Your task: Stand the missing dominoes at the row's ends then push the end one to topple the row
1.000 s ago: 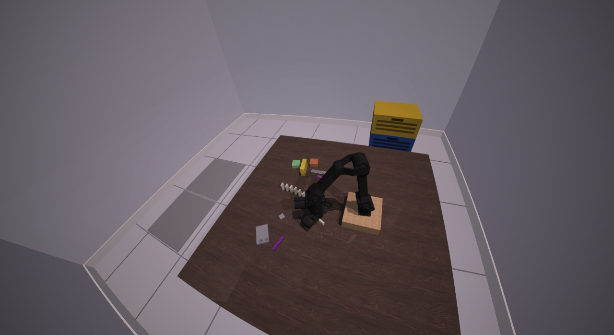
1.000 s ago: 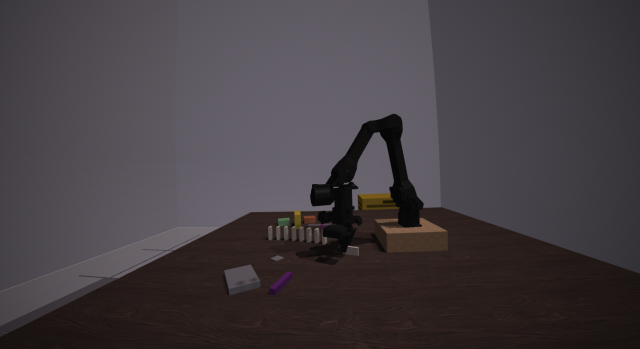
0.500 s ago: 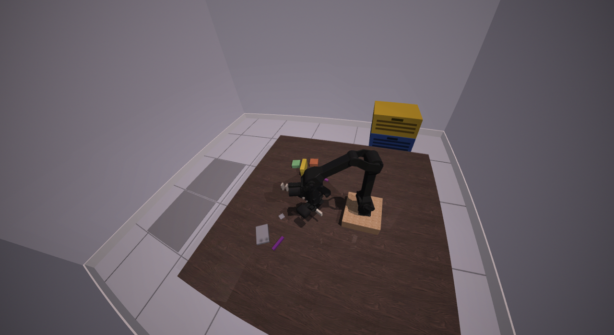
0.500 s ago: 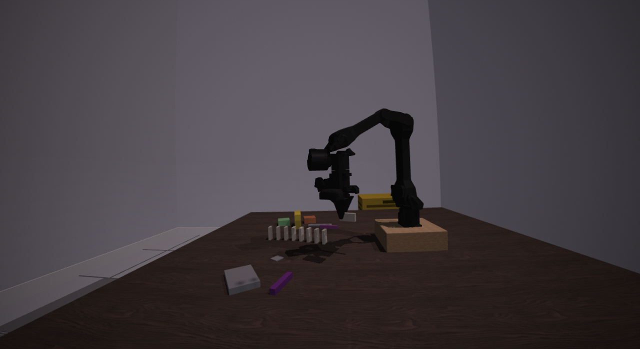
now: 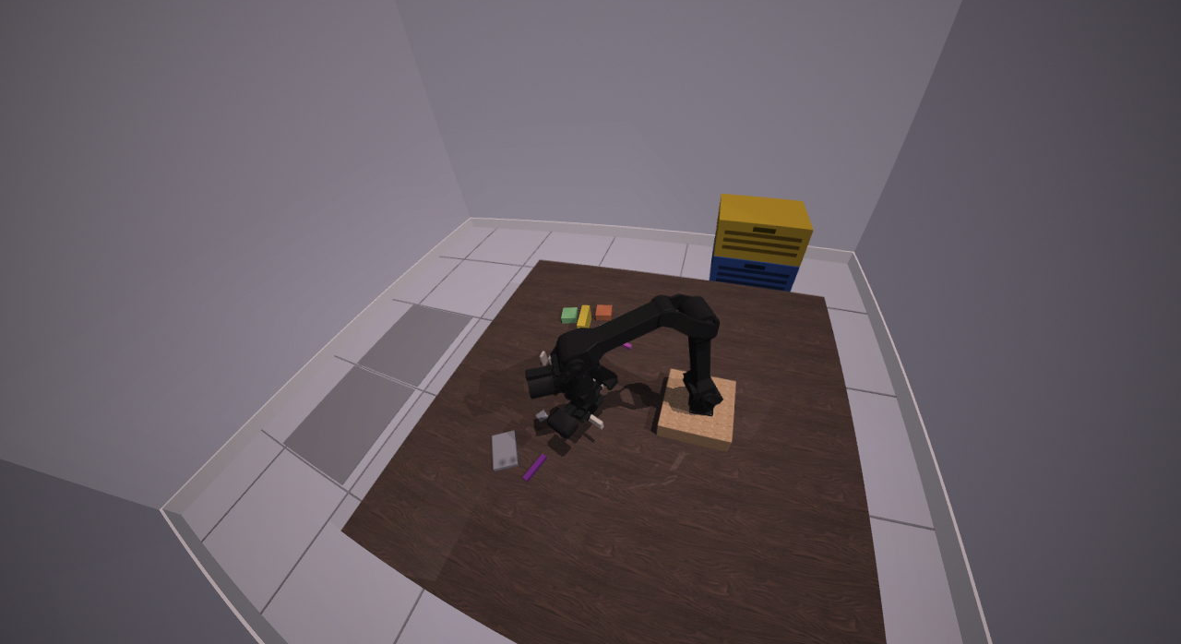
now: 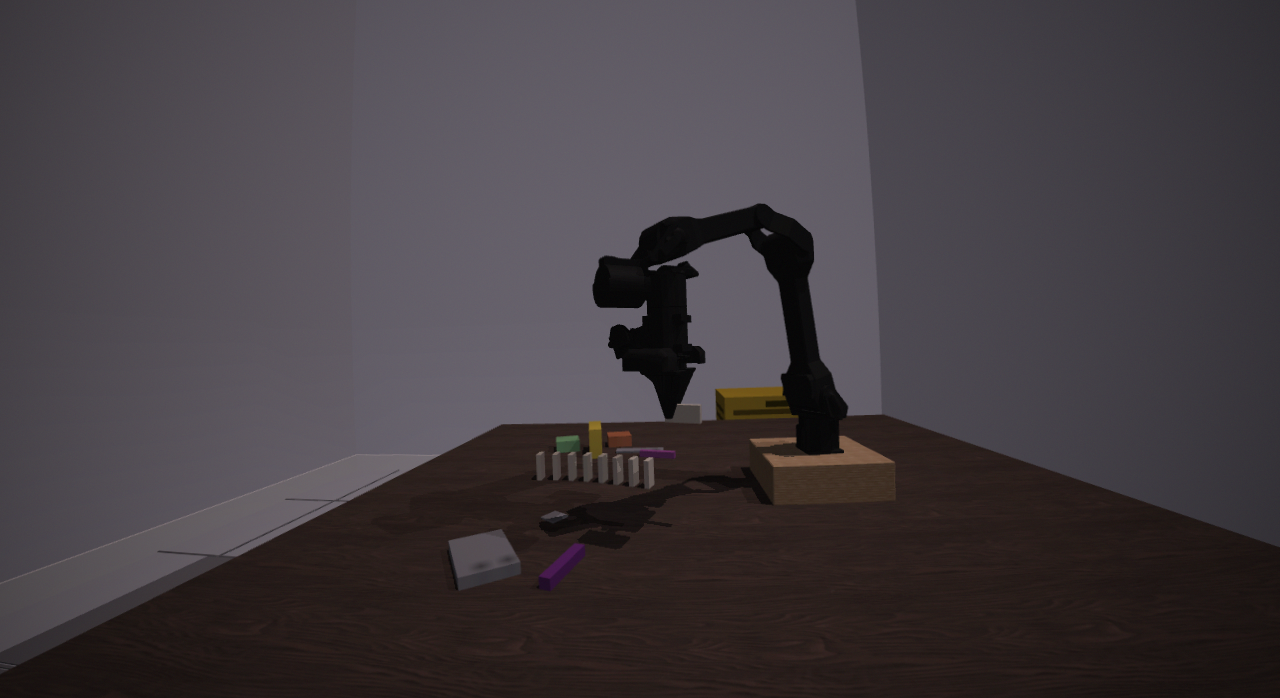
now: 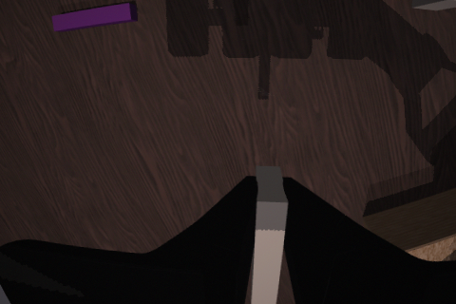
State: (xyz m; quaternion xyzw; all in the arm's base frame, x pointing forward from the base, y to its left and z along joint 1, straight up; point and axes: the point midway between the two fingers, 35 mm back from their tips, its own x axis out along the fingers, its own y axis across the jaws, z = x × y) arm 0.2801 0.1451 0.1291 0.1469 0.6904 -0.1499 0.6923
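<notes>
Now: the purple stick 140 mm ahead of my gripper tip, 110 mm to the left of it and 150 mm below it. Round my gripper tip: small grey tile 180 mm ahead, 50 mm to the right, 160 mm below; then magenta bar 380 mm to the right, 150 mm below; then grey flat block 250 mm ahead, 80 mm to the left, 150 mm below.
</notes>
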